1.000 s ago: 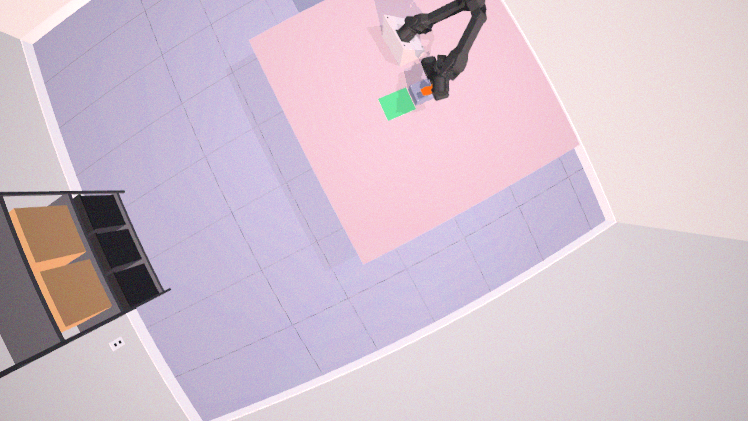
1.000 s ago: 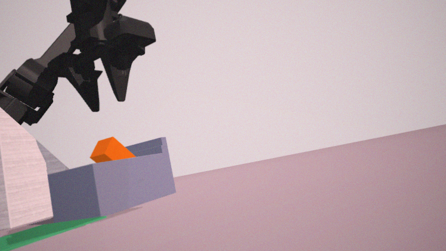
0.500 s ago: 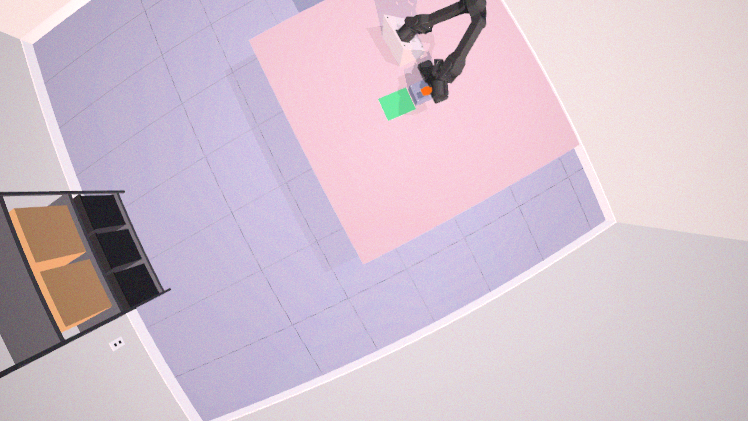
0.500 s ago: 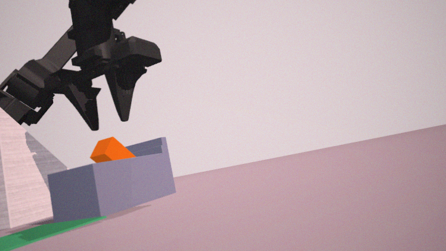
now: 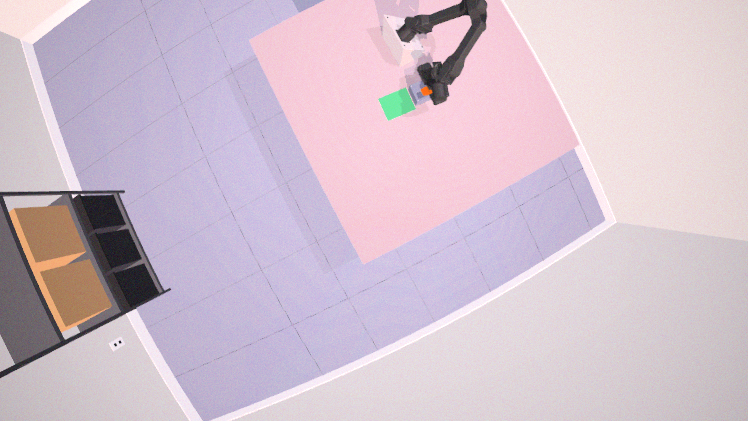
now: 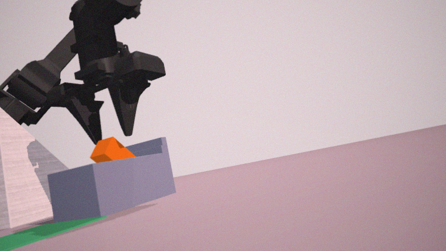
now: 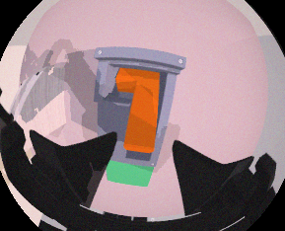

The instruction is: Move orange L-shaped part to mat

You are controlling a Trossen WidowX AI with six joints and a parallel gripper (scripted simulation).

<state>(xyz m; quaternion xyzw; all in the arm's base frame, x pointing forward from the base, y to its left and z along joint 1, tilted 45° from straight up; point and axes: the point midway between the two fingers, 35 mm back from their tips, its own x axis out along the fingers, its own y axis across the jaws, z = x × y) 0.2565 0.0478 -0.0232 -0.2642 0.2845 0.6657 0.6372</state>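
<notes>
The orange L-shaped part lies 2 cm behind my gripper tip, 4 cm to the left of it and 5 cm below it. The rest, counted from my gripper tip: green mat: 2 cm behind, 14 cm to the right, 11 cm below.
</notes>
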